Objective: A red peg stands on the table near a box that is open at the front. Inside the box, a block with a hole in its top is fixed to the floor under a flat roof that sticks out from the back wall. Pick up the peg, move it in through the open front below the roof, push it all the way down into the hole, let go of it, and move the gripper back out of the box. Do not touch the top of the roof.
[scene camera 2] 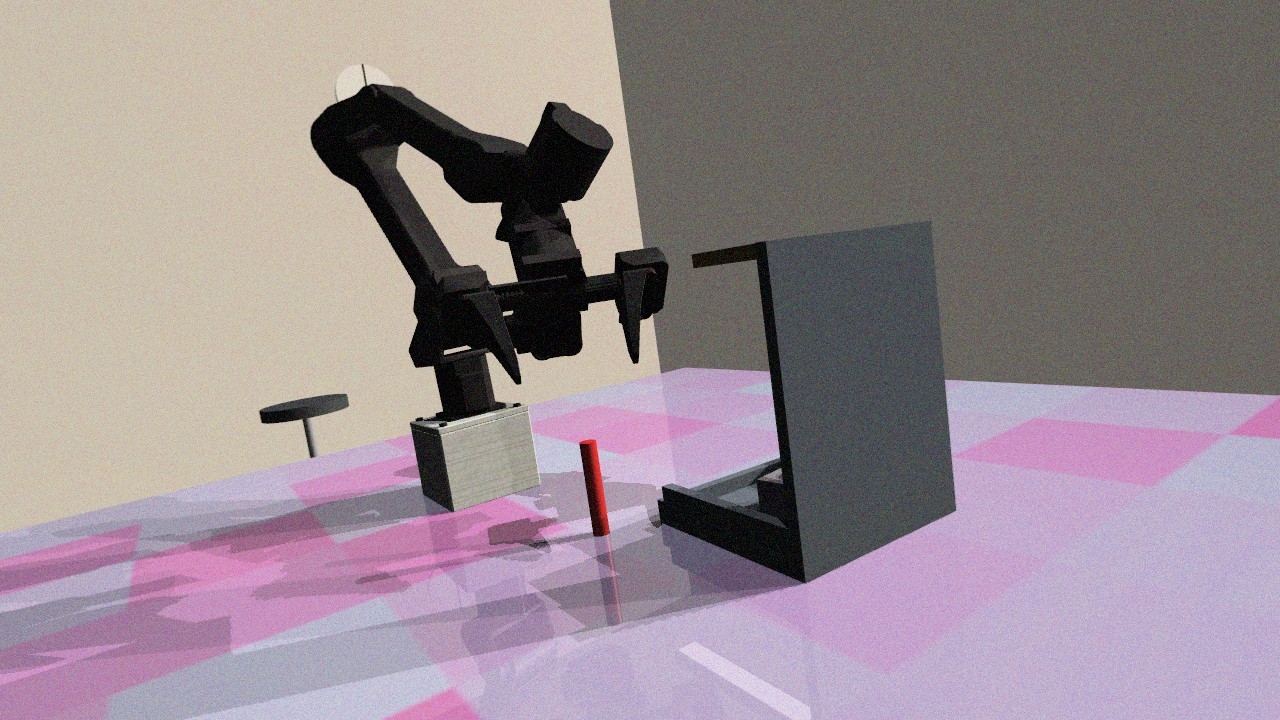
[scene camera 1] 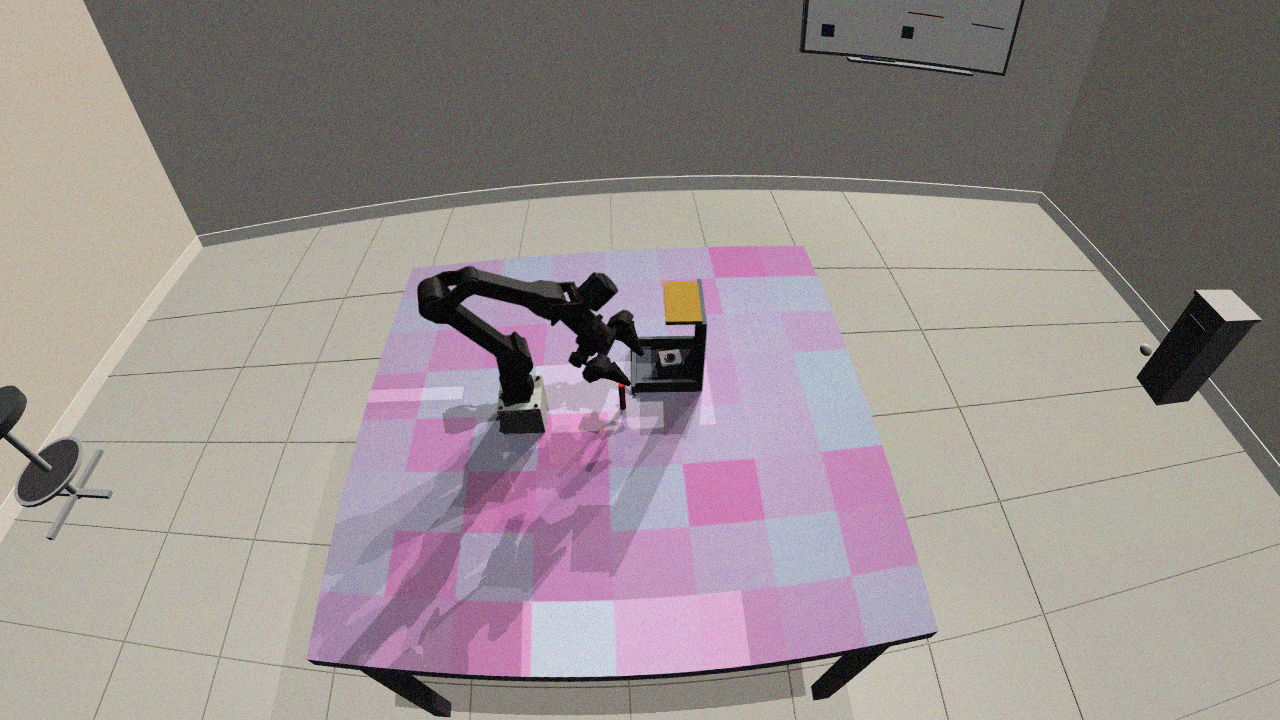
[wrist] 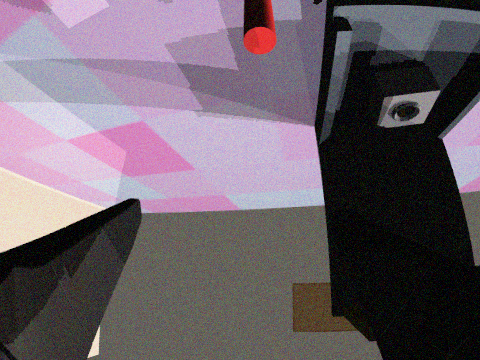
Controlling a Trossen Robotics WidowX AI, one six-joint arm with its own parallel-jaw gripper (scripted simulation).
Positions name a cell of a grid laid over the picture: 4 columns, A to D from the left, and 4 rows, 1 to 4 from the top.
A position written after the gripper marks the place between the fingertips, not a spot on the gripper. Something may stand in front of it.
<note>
The gripper (scene camera 2: B3) is open, holding nothing. Further things: a red peg (scene camera 2: B3) and an orange roof (scene camera 1: C2).
The gripper shows as well in scene camera 1 (scene camera 1: B3) and in the wrist view (wrist: C3).
</note>
